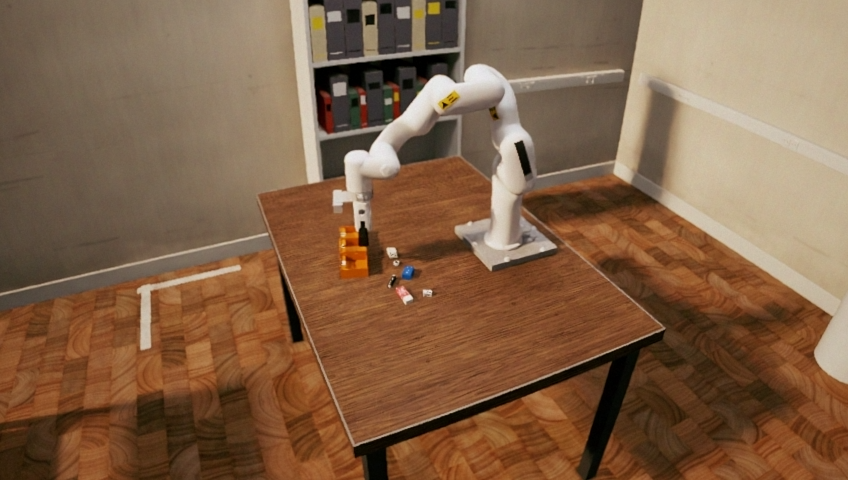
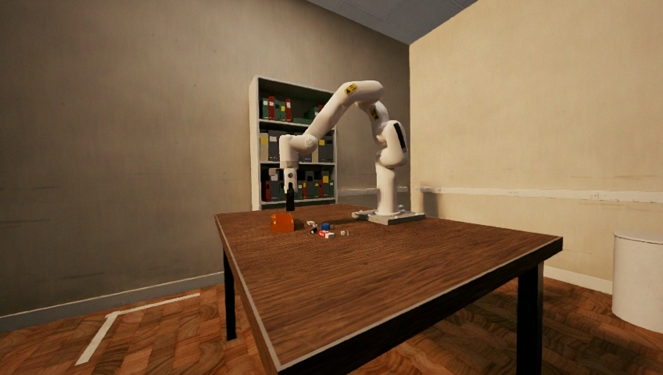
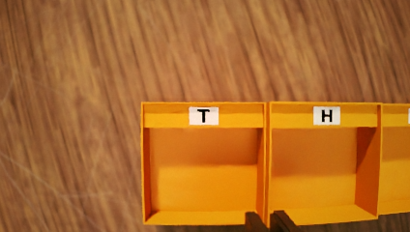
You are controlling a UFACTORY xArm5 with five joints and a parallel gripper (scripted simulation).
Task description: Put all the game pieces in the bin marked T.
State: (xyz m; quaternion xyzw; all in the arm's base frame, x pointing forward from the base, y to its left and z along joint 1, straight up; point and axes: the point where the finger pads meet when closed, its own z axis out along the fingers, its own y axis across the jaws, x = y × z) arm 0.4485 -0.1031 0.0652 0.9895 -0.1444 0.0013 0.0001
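My gripper is now 100 mm past the white die, 10 mm to the left of it and 80 mm above it. Also, from my hand: black piece: 40 mm behind, 140 mm to the left, 80 mm below; then blue piece: 100 mm behind, 110 mm to the left, 80 mm below; then orange block: 20 mm ahead, 60 mm to the right, 70 mm below.
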